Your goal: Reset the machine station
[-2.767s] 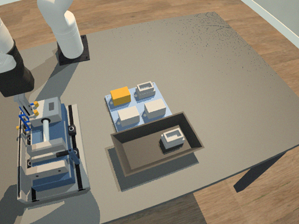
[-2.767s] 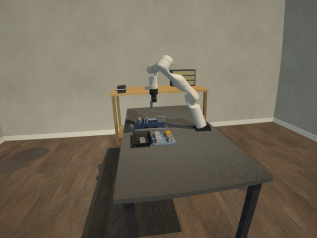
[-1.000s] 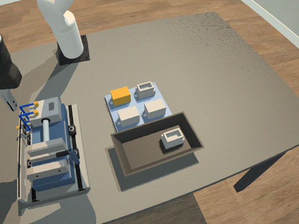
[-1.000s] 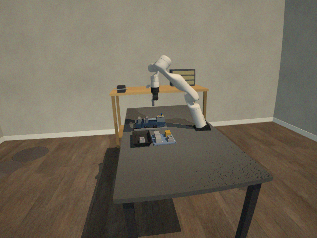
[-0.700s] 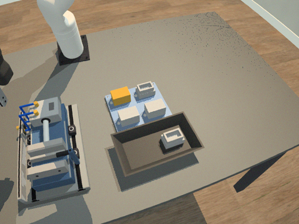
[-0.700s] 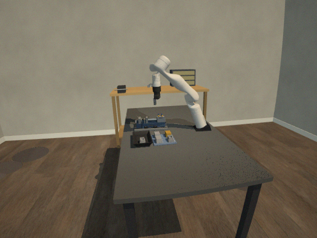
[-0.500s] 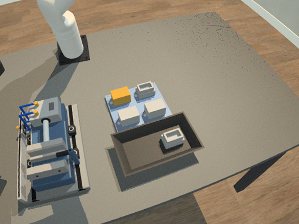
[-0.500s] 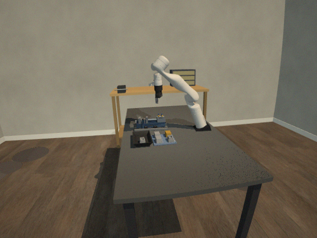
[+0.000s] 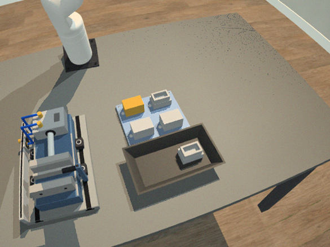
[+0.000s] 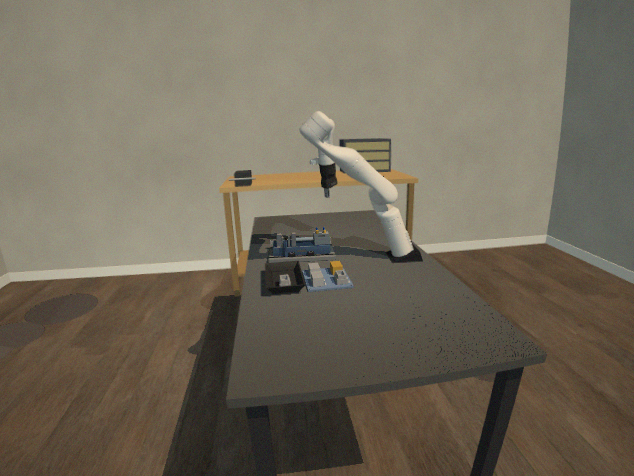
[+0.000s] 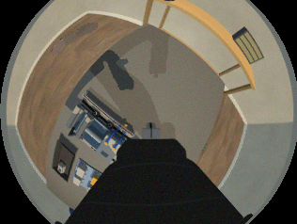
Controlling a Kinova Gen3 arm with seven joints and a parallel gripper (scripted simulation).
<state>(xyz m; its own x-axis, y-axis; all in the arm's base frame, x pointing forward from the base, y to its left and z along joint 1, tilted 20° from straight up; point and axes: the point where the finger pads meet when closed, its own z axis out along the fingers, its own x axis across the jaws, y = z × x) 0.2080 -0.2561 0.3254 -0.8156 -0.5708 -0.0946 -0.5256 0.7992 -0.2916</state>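
My gripper is now 400 mm to the right of the yellow brass blank, 230 mm above it and 20 mm short of it. From my hand the other things lie so: plain gray blank 400 mm to the left, 230 mm below, 110 mm ahead; then vise 220 mm below, 150 mm to the left, 140 mm ahead.
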